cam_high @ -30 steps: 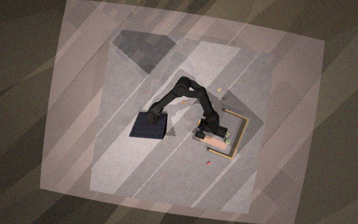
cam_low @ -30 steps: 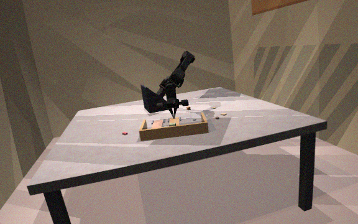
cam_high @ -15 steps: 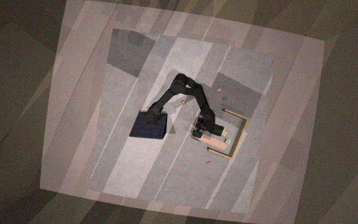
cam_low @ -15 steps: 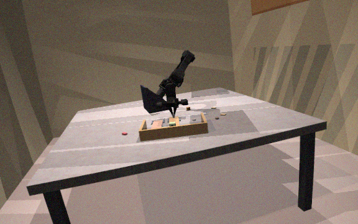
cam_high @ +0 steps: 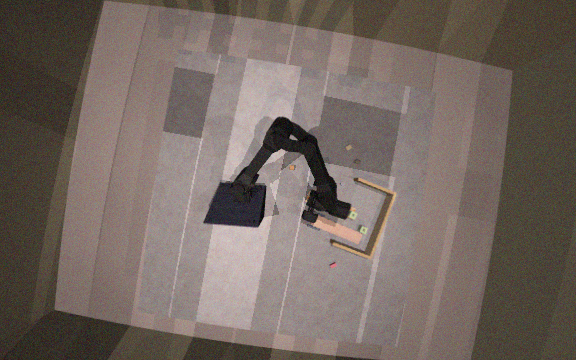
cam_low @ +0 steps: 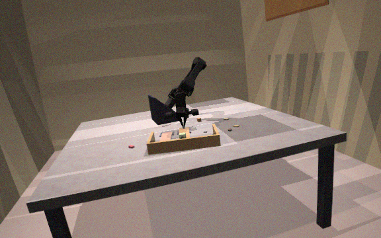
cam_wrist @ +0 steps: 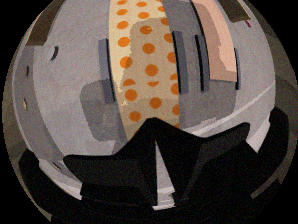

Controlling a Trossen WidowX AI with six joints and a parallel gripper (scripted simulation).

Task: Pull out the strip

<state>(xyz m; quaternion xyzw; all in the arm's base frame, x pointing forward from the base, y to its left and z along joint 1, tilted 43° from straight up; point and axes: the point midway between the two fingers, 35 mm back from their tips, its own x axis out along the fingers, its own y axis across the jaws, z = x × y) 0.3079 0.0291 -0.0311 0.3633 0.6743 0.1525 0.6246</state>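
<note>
My gripper tip is 140 mm to the left of the salmon strip and 120 mm short of it. Also, from my gripper tip: red chip (320 mm to the right, 120 mm ahead).
</note>
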